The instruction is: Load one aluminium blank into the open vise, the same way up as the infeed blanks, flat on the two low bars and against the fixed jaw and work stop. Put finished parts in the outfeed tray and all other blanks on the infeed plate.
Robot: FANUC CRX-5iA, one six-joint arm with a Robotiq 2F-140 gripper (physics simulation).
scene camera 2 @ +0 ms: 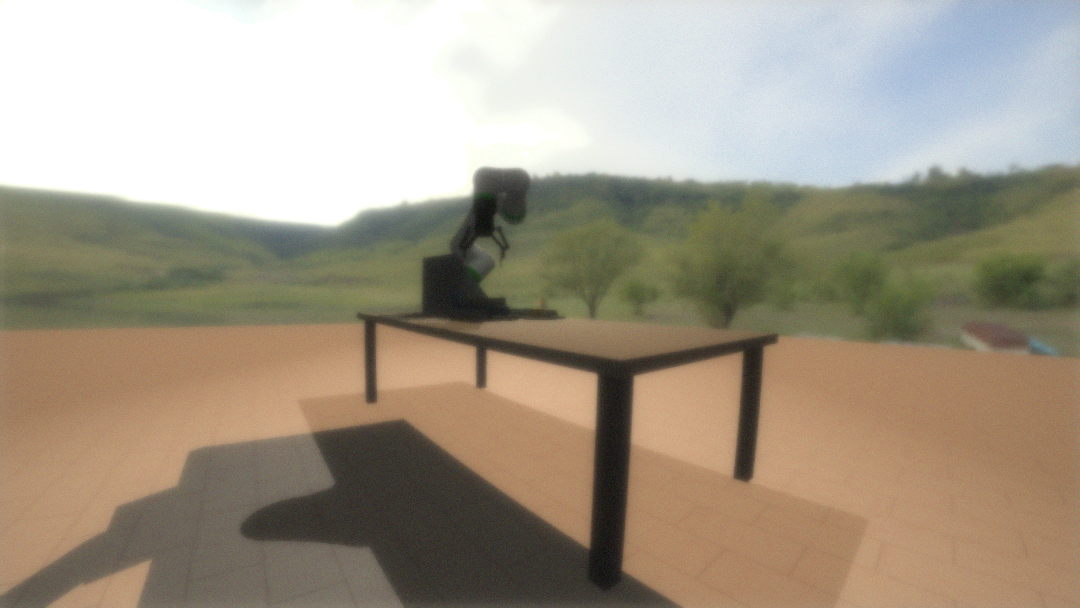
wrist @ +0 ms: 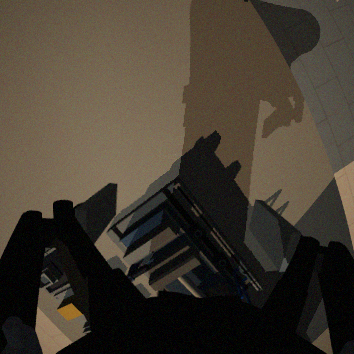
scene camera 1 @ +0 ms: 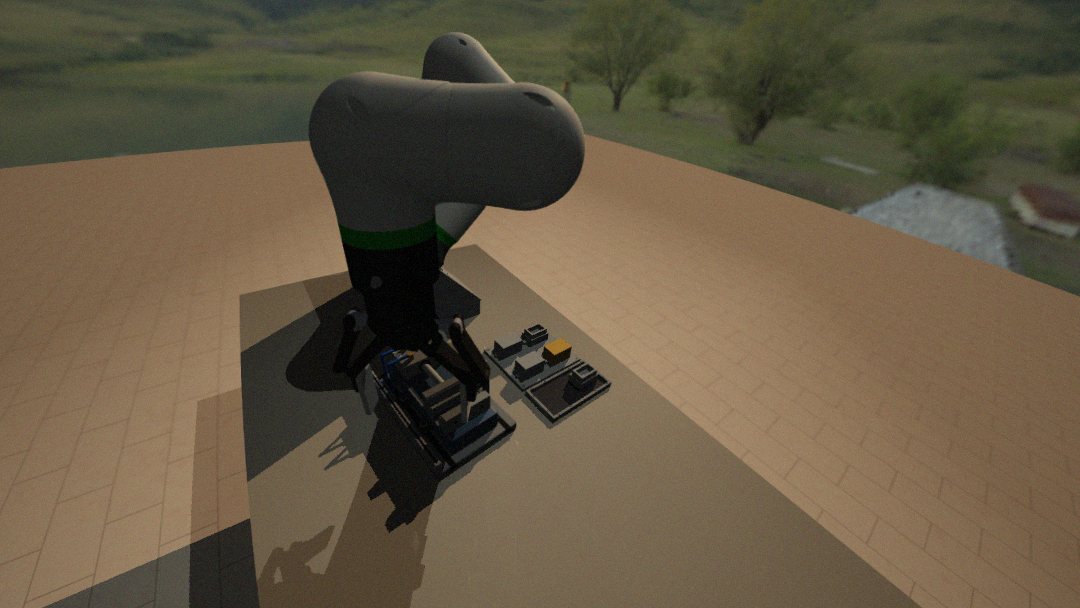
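My gripper is open and empty, pointing down above the vise, with one finger on either side of it in the wrist view. The vise is dark with lighter jaws; the arm and fingers partly hide it, and I cannot tell whether a blank lies in it. On the infeed plate stand a grey blank, another grey blank, an orange block and a part with an open pocket. Another pocketed part stands in the outfeed tray.
The vise stands inside a dark low-walled frame on the table. The plate and tray lie to its right in scene camera 1. The arm's dark base is behind the vise. Strong shadows cross the table, and scene camera 2 is blurred.
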